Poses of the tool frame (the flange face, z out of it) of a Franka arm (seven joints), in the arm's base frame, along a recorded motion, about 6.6 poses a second.
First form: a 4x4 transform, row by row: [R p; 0 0 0 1], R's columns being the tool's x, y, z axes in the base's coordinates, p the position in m. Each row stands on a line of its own.
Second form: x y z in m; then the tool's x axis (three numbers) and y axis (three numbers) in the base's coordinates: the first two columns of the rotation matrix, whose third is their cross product. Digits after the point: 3 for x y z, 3 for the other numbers.
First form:
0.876, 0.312, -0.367, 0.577
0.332, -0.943, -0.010, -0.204
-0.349, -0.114, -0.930, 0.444
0, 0, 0, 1
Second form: 0.577, -0.204, 0.444, 0.876, 0.332, -0.349, 0.312, -0.943, -0.114
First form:
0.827, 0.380, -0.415, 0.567
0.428, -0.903, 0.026, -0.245
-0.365, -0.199, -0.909, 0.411
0, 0, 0, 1
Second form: 0.567, -0.245, 0.411, 0.827, 0.428, -0.365, 0.380, -0.903, -0.199
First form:
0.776, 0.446, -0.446, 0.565
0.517, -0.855, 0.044, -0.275
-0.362, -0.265, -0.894, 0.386
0, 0, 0, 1
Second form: 0.565, -0.275, 0.386, 0.776, 0.517, -0.362, 0.446, -0.855, -0.265
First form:
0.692, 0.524, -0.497, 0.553
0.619, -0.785, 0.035, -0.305
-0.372, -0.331, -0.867, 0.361
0, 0, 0, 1
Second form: 0.553, -0.305, 0.361, 0.692, 0.619, -0.372, 0.524, -0.785, -0.331
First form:
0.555, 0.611, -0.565, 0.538
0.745, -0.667, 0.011, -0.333
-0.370, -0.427, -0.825, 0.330
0, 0, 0, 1
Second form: 0.538, -0.333, 0.330, 0.555, 0.745, -0.370, 0.611, -0.667, -0.427
